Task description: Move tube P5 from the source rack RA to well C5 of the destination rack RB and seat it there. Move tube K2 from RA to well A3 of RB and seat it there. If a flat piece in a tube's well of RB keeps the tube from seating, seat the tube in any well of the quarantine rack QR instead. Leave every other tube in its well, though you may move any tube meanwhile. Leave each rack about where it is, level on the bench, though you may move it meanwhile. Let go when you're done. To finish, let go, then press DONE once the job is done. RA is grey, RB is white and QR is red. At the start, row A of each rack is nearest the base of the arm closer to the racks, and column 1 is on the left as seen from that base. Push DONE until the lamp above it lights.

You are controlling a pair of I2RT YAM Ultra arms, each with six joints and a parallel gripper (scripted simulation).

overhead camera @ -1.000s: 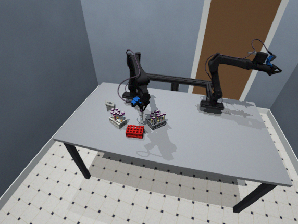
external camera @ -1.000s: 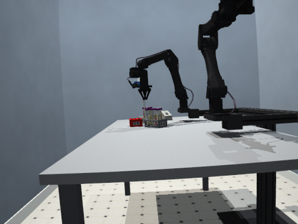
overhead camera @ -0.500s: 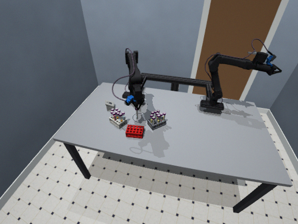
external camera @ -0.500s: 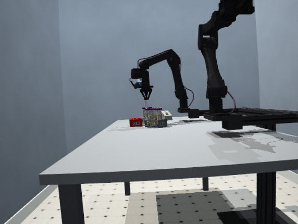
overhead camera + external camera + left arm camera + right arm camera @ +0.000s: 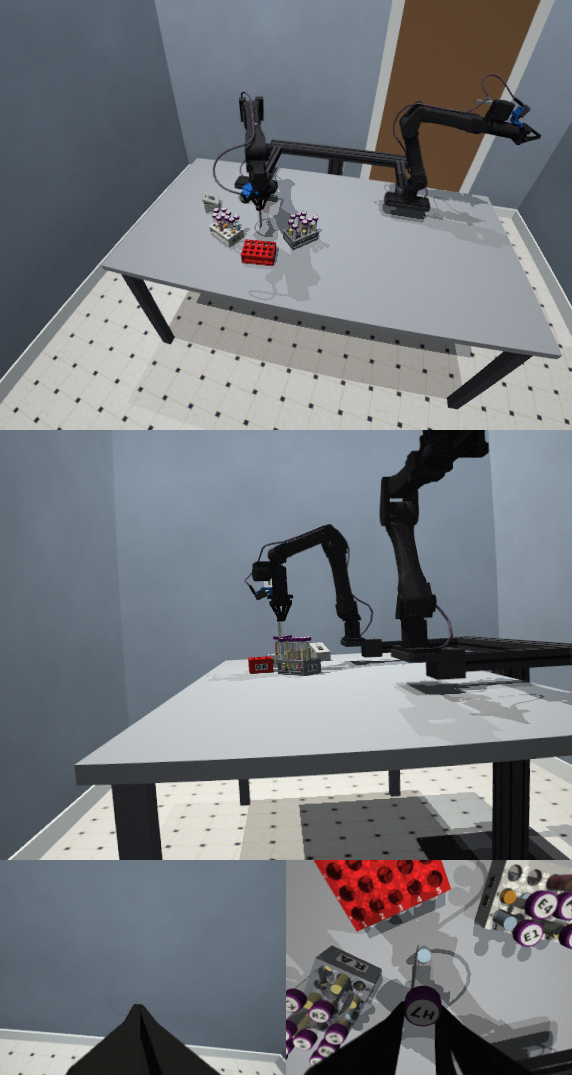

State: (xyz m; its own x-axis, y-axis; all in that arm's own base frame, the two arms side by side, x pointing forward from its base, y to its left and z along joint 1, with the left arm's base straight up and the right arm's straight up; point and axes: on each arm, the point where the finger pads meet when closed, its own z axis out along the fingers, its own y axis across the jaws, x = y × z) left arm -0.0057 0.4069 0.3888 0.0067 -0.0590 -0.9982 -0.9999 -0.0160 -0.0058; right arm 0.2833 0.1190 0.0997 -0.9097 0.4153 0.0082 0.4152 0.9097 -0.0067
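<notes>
My right hand is 17 cm above the grey rack RA, 16 cm to the right of it and 4 cm past it. Round my right hand: red rack QR 17 cm below, 9 cm ahead, 1 cm to the left; pale box 30 cm to the right, 18 cm behind, 15 cm below; white rack RB 17 cm below, 16 cm to the right.
</notes>
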